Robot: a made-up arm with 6 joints.
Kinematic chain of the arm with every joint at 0, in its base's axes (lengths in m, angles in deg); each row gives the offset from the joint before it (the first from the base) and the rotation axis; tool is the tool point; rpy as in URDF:
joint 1: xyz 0 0 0.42 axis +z
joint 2: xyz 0 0 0 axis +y
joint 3: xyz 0.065 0 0.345 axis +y
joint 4: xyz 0.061 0 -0.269 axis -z
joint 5: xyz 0 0 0 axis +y
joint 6: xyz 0.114 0 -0.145 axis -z
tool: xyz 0 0 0 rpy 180 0 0
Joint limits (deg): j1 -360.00..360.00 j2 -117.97..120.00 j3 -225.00..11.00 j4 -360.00..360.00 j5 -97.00..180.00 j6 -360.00..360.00
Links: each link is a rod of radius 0.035 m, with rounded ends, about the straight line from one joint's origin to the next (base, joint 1, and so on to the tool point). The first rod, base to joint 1, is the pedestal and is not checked.
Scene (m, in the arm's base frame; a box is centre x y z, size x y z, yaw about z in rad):
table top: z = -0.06
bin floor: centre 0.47 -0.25 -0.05 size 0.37 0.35 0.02 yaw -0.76
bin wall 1: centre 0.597 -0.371 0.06 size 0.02 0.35 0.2 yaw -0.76
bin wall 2: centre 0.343 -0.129 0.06 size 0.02 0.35 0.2 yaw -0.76
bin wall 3: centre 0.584 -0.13 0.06 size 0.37 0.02 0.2 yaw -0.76
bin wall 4: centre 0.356 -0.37 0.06 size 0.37 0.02 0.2 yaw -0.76
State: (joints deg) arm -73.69 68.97 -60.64 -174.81 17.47 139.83
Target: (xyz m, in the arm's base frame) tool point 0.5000 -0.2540 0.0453
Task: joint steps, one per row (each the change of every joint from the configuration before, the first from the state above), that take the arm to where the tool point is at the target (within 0.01 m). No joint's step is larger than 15 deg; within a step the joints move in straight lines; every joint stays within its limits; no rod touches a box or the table.
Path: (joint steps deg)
1: 9.90 -12.41 -0.27 -3.56 9.99 2.65
2: 9.90 -12.40 -0.27 -3.56 10.00 2.65
3: 9.90 -12.41 -0.28 -3.55 9.99 2.65
4: 9.90 -12.41 -0.27 -3.56 9.99 2.66
5: 9.90 -12.41 -0.27 -3.56 10.00 2.65
6: -0.58 13.52 -6.76 3.77 -6.55 -2.65
7: -0.57 13.52 -6.77 3.77 -6.56 -2.66
8: -0.57 13.52 -6.76 3.76 -6.55 -2.65
9: -0.57 13.52 -6.77 3.77 -6.55 -2.65
10: -0.58 13.52 -6.77 3.77 -6.55 -2.65

